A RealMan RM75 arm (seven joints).
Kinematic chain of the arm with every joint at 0, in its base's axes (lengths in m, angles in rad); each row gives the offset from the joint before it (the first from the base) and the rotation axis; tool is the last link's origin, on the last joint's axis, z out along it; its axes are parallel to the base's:
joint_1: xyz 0 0 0.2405 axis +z
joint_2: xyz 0 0 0 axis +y
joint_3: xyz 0 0 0.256 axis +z
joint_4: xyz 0 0 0 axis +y
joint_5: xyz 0 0 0.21 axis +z
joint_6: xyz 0 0 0 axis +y
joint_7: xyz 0 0 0.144 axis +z
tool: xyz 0 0 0
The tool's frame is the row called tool.
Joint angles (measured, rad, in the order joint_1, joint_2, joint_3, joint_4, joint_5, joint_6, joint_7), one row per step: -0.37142 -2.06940 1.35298 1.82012 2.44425 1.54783 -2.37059; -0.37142 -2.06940 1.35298 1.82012 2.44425 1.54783 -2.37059; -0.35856 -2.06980 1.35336 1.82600 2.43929 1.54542 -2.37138; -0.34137 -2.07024 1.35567 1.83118 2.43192 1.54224 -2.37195; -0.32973 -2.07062 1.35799 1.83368 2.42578 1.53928 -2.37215; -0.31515 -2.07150 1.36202 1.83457 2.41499 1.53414 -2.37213; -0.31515 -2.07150 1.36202 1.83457 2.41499 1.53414 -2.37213; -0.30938 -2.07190 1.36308 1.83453 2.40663 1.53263 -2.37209
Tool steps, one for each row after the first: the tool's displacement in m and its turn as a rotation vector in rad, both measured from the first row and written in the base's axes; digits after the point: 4 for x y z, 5 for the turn. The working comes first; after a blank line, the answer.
Tool pose at each row, in the base's axes (x y z in m, rotation vector in rad; the steps are taken from these numbers as rounded here): -0.1461 0.3235 0.0572 -2.57984 -0.47887 0.18605; -0.1461 0.3235 0.0572 -2.57984 -0.47887 0.18605; -0.1482 0.3214 0.0576 -2.57728 -0.48839 0.18049; -0.1512 0.3186 0.0574 -2.57674 -0.50220 0.17448; -0.1531 0.3167 0.0569 -2.57755 -0.51158 0.16923; -0.1553 0.3142 0.0555 -2.58142 -0.52424 0.15912; -0.1553 0.3142 0.0555 -2.58142 -0.52424 0.15912; -0.1558 0.3130 0.0549 -2.58562 -0.53008 0.15093

0.0000 0.0000 0.0000 0.00000 0.00000 0.00000; -0.0021 -0.0021 0.0004 0.00259 -0.00535 0.00588; -0.0051 -0.0049 0.0002 0.00284 -0.01233 0.01456; -0.0070 -0.0068 -0.0003 0.00203 -0.01811 0.02015; -0.0092 -0.0093 -0.0017 -0.00126 -0.02851 0.02689; -0.0092 -0.0093 -0.0017 -0.00126 -0.02851 0.02689; -0.0097 -0.0105 -0.0023 -0.00452 -0.03618 0.02914
